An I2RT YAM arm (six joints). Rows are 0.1 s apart.
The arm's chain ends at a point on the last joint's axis. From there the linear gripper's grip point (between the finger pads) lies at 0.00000 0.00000 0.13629 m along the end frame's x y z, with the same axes.
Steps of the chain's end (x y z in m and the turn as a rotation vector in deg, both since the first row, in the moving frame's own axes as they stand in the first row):
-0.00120, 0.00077, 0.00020, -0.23, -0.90, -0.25
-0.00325, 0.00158, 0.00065, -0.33, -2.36, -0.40
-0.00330, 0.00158, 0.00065, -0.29, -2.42, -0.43
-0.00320, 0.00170, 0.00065, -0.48, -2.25, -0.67
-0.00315, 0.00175, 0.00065, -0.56, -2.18, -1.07
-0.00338, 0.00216, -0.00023, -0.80, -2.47, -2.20
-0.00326, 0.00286, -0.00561, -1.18, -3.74, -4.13
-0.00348, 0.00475, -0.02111, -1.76, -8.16, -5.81
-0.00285, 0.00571, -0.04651, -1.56, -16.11, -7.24
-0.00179, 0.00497, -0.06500, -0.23, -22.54, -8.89
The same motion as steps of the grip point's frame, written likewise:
-0.00334, 0.00132, 0.00018, -0.23, -0.90, -0.25
-0.00886, 0.00238, 0.00053, -0.33, -2.36, -0.40
-0.00905, 0.00229, 0.00053, -0.29, -2.42, -0.43
-0.00854, 0.00287, 0.00054, -0.48, -2.25, -0.67
-0.00832, 0.00313, 0.00054, -0.56, -2.18, -1.07
-0.00922, 0.00417, -0.00037, -0.80, -2.47, -2.20
-0.01204, 0.00598, -0.00593, -1.18, -3.74, -4.13
-0.02258, 0.00990, -0.02255, -1.76, -8.16, -5.81
-0.04033, 0.01176, -0.05190, -1.56, -16.11, -7.24
-0.05378, 0.00960, -0.07539, -0.23, -22.54, -8.89

